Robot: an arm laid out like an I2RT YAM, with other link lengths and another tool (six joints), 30 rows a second.
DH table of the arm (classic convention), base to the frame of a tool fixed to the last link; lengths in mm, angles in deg. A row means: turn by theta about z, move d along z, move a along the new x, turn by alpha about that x. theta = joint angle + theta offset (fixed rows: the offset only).
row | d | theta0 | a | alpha
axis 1 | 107.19 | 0.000 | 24.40 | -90.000
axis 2 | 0.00 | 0.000 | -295.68 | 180.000
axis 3 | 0.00 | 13.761 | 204.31 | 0.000
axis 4 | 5.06 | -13.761 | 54.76 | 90.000
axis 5 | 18.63 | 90.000 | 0.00 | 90.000
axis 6 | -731.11 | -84.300 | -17.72 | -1.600
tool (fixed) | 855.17 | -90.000 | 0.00 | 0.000
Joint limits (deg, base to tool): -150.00..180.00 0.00..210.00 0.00..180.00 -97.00..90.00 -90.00..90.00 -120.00..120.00
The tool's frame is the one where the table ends.
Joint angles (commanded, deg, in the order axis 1, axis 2, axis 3, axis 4, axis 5, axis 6), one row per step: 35.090, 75.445, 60.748, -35.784, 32.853, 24.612; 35.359, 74.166, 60.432, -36.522, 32.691, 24.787; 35.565, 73.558, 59.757, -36.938, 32.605, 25.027; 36.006, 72.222, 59.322, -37.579, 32.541, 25.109; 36.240, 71.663, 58.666, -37.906, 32.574, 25.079; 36.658, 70.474, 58.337, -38.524, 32.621, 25.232; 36.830, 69.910, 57.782, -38.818, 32.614, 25.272; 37.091, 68.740, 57.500, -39.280, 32.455, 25.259; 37.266, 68.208, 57.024, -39.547, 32.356, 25.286; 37.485, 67.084, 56.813, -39.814, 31.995, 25.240; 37.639, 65.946, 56.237, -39.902, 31.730, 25.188; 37.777, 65.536, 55.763, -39.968, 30.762, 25.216; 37.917, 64.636, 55.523, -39.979, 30.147, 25.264; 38.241, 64.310, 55.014, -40.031, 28.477, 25.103; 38.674, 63.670, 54.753, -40.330, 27.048, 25.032; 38.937, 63.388, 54.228, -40.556, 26.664, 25.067
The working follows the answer.
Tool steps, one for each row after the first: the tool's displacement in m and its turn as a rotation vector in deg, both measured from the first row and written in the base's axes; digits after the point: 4 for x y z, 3 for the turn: -0.0051, -0.0019, 0.0017, 0.363, -0.135, 0.259; -0.0088, -0.0034, -0.0001, 0.318, 0.266, 0.363; -0.0141, -0.0051, 0.0013, 0.570, 0.075, 0.792; -0.0174, -0.0065, -0.0004, 0.279, 0.409, 1.023; -0.0220, -0.0082, 0.0010, 0.505, 0.173, 1.313; -0.0249, -0.0097, -0.0003, 0.371, 0.403, 1.462; -0.0289, -0.0113, 0.0010, 0.711, 0.134, 1.834; -0.0315, -0.0124, -0.0001, 0.668, 0.348, 2.053; -0.0349, -0.0133, 0.0013, 1.239, 0.000, 2.535; -0.0385, -0.0150, 0.0012, 1.643, -0.253, 2.897; -0.0408, -0.0141, -0.0010, 2.185, 0.297, 3.634; -0.0433, -0.0141, -0.0005, 2.979, 0.053, 4.149; -0.0460, -0.0112, -0.0036, 3.743, 1.036, 5.645; -0.0493, -0.0090, -0.0049, 4.606, 1.651, 7.045; -0.0517, -0.0090, -0.0073, 4.592, 2.221, 7.511
Tool pose at each row, in the base's axes (x y z in m, rotation vector in deg; rounded; the steps above come from the unrounded poses): 0.2238, 0.0570, 0.2432, 102.292, 88.841, 37.419; 0.2187, 0.0551, 0.2450, 102.307, 88.981, 37.972; 0.2150, 0.0536, 0.2432, 102.440, 89.354, 37.661; 0.2097, 0.0519, 0.2445, 102.224, 89.632, 38.243; 0.2064, 0.0505, 0.2429, 102.050, 90.102, 37.829; 0.2018, 0.0488, 0.2442, 101.882, 90.215, 38.356; 0.1989, 0.0474, 0.2429, 101.817, 90.524, 38.125; 0.1949, 0.0457, 0.2443, 101.657, 90.688, 38.820; 0.1922, 0.0446, 0.2431, 101.600, 91.049, 38.716; 0.1888, 0.0437, 0.2445, 101.484, 91.251, 39.734; 0.1852, 0.0420, 0.2445, 101.382, 91.407, 40.470; 0.1830, 0.0430, 0.2423, 101.588, 92.464, 40.871; 0.1804, 0.0429, 0.2428, 101.662, 92.746, 42.029; 0.1778, 0.0458, 0.2396, 101.735, 94.832, 42.654; 0.1745, 0.0480, 0.2384, 101.712, 96.568, 43.619; 0.1721, 0.0480, 0.2359, 101.697, 97.421, 43.371

